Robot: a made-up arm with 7 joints. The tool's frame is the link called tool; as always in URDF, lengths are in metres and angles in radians. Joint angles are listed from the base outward.
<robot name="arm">
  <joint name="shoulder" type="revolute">
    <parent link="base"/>
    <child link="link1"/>
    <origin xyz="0 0 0.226" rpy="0 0 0"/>
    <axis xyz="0 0 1"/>
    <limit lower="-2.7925" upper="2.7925"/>
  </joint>
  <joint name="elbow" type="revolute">
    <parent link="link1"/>
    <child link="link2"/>
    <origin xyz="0 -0.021 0.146" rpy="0 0 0"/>
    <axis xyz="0 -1 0"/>
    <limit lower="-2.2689" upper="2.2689"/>
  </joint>
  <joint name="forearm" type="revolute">
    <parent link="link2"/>
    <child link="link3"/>
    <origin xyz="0 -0.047 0.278" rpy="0 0 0"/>
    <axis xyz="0 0 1"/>
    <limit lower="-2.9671" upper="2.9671"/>
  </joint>
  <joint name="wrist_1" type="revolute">
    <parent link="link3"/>
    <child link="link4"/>
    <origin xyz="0.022 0.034 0.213" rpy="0 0 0"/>
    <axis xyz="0 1 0"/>
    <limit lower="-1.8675" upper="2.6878"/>
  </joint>
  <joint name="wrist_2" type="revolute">
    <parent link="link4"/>
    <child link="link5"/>
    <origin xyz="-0.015 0.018 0.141" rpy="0 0 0"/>
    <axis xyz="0 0 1"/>
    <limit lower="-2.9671" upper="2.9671"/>
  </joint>
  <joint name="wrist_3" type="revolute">
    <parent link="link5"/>
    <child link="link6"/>
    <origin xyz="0 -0.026 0.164" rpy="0 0 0"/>
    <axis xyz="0 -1 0"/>
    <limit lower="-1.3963" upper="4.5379"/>
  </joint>
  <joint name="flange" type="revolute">
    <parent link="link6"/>
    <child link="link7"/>
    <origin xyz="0.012 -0.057 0.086" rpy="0 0 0"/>
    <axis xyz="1 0 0"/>
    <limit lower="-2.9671" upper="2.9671"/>
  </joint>
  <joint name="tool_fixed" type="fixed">
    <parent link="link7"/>
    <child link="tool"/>
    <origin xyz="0 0 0" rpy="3.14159 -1.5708 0"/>
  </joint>
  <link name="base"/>
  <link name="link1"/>
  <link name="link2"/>
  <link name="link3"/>
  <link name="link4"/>
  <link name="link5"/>
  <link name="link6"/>
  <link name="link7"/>
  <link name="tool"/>
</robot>
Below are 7 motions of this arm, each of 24 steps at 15 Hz.
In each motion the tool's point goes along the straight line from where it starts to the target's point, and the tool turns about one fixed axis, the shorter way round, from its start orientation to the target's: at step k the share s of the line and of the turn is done. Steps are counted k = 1, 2, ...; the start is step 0. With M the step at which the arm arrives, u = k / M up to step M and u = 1 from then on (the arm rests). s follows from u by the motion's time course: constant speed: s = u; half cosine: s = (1 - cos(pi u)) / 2; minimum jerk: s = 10 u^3 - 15 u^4 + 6 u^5.
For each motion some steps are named. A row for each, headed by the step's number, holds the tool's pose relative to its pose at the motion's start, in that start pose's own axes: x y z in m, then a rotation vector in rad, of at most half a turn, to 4 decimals.
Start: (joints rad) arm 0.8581 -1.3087 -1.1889 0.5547 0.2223 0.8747 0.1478
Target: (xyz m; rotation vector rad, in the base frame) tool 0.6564 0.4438 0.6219 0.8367 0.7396 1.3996
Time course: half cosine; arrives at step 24
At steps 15, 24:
15: 0.0029 0.0283 -0.0494 -0.5734 0.3487 -0.4202
24: 0.0042 0.0409 -0.0714 -0.8294 0.5044 -0.6077

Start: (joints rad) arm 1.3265 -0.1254 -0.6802 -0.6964 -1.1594 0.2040 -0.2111
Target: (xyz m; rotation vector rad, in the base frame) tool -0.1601 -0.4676 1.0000 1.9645 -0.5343 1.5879
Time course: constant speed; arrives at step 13
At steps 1, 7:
1: -0.0081 0.0270 0.0123 -0.0062 -0.0482 -0.0401
7: -0.0566 0.1890 0.0861 -0.0433 -0.3376 -0.2805

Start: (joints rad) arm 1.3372 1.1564 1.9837 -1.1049 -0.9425 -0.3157 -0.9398
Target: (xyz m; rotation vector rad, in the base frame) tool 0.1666 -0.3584 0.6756 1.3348 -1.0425 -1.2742
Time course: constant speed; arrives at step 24
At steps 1, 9, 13, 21, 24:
1: -0.0093 -0.0038 0.0010 0.0256 0.0058 -0.0122
9: -0.0836 -0.0339 0.0090 0.2301 0.0519 -0.1101
13: -0.1207 -0.0489 0.0130 0.3324 0.0749 -0.1590
21: -0.1950 -0.0790 0.0210 0.5369 0.1210 -0.2568
24: -0.2229 -0.0903 0.0239 0.6136 0.1383 -0.2935

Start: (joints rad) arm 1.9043 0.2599 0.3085 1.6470 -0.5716 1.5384 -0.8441
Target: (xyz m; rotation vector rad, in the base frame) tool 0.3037 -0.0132 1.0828 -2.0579 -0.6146 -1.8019
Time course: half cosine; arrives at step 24
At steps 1, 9, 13, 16, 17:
1: -0.0011 0.0005 -0.0015 -0.0048 -0.0060 0.0046
9: -0.0760 0.0373 -0.1083 -0.3461 -0.4298 0.3338
13: -0.1391 0.0683 -0.1983 -0.6338 -0.7871 0.6114
16: -0.1846 0.0906 -0.2631 -0.8410 -1.0443 0.8112
17: -0.1979 0.0972 -0.2822 -0.9020 -1.1200 0.8700

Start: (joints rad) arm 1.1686 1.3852 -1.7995 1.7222 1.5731 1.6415 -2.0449
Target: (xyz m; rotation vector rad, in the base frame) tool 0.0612 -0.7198 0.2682 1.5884 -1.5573 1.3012
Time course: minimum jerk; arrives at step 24
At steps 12, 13, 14, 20, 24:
12: 0.0740 0.1057 -0.0163 -0.4014 0.2383 -0.1470
13: 0.0856 0.1222 -0.0188 -0.4638 0.2754 -0.1699
14: 0.0968 0.1382 -0.0213 -0.5245 0.3114 -0.1921
20: 0.1428 0.2039 -0.0314 -0.7742 0.4597 -0.2836
24: 0.1481 0.2114 -0.0326 -0.8027 0.4766 -0.2940

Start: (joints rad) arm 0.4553 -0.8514 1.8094 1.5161 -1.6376 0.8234 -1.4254
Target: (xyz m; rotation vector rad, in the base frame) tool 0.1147 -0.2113 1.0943 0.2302 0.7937 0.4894
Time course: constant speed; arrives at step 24
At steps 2, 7, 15, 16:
2: 0.0061 0.0023 -0.0524 0.0602 -0.1440 -0.0512
7: 0.0212 0.0082 -0.1834 0.2108 -0.5039 -0.1791
15: 0.0455 0.0175 -0.3929 0.4517 -1.0797 -0.3838
16: 0.0485 0.0187 -0.4191 0.4818 -1.1517 -0.4094

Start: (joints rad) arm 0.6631 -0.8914 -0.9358 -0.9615 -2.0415 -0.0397 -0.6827
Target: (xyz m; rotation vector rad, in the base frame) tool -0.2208 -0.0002 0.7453 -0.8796 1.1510 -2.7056
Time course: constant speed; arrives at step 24
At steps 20, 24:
20: -0.3143 0.0572 0.3910 0.9371 -0.2925 1.2720
24: -0.3771 0.0687 0.4692 1.1246 -0.3510 1.5264

